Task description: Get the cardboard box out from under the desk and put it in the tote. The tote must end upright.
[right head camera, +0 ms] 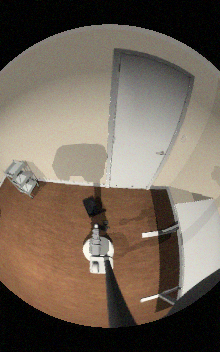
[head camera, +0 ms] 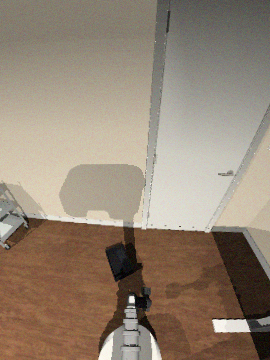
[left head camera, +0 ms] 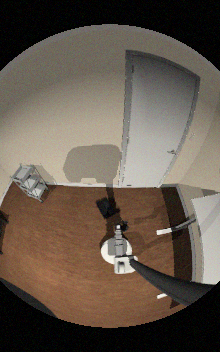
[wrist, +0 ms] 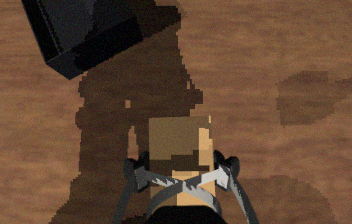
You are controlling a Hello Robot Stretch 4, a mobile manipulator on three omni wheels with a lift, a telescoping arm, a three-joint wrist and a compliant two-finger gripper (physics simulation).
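Places are measured from the robot's base along level axes (x ahead, y left, z up), in centimetres.
Pixels of known places: gripper, fingertip midpoint: [wrist: 181,163].
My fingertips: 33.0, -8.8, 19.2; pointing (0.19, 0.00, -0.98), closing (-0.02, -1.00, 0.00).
Note:
Ahead of a thing's pixels: the offset from my fingertips to its top centre, as dx, dy, dz. "*": to the spot under its first point. Level surfaces: height alone.
The cardboard box {+0.1, +0.0, +4.6} [wrist: 174,138] is tan and sits between the two fingers in the wrist view, with a pad at each side. My gripper [wrist: 181,163] is shut on it above the floor. The head views show the gripper from above as a small dark shape, and the box cannot be made out there. The black tote {+36.5, +23.6, -11.9} [head camera: 119,261] [left head camera: 106,207] [right head camera: 90,206] stands upright on the floor ahead and a little left of the gripper. The tote's near corner {* +22.6, +17.9, -16.4} [wrist: 92,52] shows at the top left of the wrist view, apart from the box.
A white desk {dz +73.1} [left head camera: 210,215] [right head camera: 200,225] stands at the right; its foot [head camera: 232,325] reaches over the floor. A grey cart {* +64.4, +172.4, +44.3} [left head camera: 23,173] [right head camera: 18,166] stands at the left by the wall. A closed door {* +79.4, -38.7, +109.7} [head camera: 200,125] [left head camera: 157,120] [right head camera: 145,120] is beyond the tote, to the right.

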